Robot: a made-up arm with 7 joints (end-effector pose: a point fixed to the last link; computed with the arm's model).
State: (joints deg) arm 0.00 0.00 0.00 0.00 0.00 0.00 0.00
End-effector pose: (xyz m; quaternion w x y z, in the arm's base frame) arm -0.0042 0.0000 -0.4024 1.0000 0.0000 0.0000 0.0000
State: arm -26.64 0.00 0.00 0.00 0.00 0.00 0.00
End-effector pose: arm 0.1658 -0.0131 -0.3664 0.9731 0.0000 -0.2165 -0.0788
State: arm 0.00 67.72 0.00 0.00 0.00 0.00 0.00
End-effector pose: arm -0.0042 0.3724 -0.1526 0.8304 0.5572 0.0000 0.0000
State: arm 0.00 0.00 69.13 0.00 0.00 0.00 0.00
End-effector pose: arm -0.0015 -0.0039 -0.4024 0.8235 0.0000 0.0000 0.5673
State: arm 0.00 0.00 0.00 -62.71 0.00 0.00 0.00
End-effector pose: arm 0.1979 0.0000 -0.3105 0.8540 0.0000 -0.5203 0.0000
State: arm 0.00 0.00 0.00 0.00 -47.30 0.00 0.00
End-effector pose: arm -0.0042 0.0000 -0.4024 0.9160 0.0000 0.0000 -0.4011
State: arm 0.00 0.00 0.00 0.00 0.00 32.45 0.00
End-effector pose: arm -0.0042 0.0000 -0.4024 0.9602 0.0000 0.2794 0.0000
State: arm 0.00 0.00 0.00 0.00 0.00 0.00 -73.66
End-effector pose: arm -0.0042 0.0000 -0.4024 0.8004 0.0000 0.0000 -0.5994
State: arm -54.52 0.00 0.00 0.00 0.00 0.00 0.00
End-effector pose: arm 0.3055 -0.0531 -0.2565 0.8889 0.0000 -0.4304 -0.1567
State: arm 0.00 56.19 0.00 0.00 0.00 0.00 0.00
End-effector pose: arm -0.0042 0.3343 -0.2239 0.8822 0.4709 0.0000 0.0000
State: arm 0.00 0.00 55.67 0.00 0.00 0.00 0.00
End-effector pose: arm -0.0024 -0.0035 -0.4024 0.8843 0.0000 0.0000 0.4669
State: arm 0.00 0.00 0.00 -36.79 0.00 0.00 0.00
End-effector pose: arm 0.1277 0.0000 -0.3755 0.9489 0.0000 -0.3156 0.0000
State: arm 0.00 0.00 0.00 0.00 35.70 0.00 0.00
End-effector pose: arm -0.0042 0.0000 -0.4024 0.9519 0.0000 0.0000 0.3065
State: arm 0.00 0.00 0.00 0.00 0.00 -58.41 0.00
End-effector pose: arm -0.0042 0.0000 -0.4024 0.8729 0.0000 -0.4879 0.0000
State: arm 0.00 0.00 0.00 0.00 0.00 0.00 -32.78
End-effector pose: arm -0.0042 0.0000 -0.4024 0.9594 0.0000 0.0000 -0.2822
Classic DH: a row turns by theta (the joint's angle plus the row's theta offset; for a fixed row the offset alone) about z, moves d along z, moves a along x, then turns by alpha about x. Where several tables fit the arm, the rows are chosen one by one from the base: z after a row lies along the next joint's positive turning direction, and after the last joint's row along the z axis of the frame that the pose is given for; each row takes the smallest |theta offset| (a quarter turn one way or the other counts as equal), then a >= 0, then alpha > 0; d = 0 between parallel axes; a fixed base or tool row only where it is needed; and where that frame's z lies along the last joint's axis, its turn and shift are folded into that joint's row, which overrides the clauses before.
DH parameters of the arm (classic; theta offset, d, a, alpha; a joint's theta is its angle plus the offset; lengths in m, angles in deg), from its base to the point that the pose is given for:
base (fixed): 0 0 0 -70
joint 1: 90 0 0 90
joint 2: 70 0 0 -90
joint 3: -90 -0.1906 0.0214 -90
joint 4: 0 0 -0.0256 90
joint 5: 0 -0.2118 0 -90
joint 6: 0 0 0 90
joint 7: 0 0 0 0

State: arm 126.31 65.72 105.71 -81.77 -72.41 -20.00 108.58
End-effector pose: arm 0.0242 0.2892 0.1677 0.7337 0.6183 -0.1624 -0.2304
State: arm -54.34 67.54 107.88 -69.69 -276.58 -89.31 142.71
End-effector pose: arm -0.0002 0.3545 0.0443 0.6953 0.1874 0.1506 0.6773
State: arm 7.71 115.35 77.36 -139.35 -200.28 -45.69 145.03
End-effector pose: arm 0.0627 -0.0303 0.1712 0.2281 -0.9004 0.3420 0.1427
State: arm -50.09 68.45 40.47 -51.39 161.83 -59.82 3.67
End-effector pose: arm 0.1941 0.3078 0.1196 0.4111 0.4418 0.4282 -0.6727
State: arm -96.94 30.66 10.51 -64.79 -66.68 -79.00 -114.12
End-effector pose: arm 0.2658 0.0073 0.2501 0.6423 -0.7601 0.0204 -0.0961
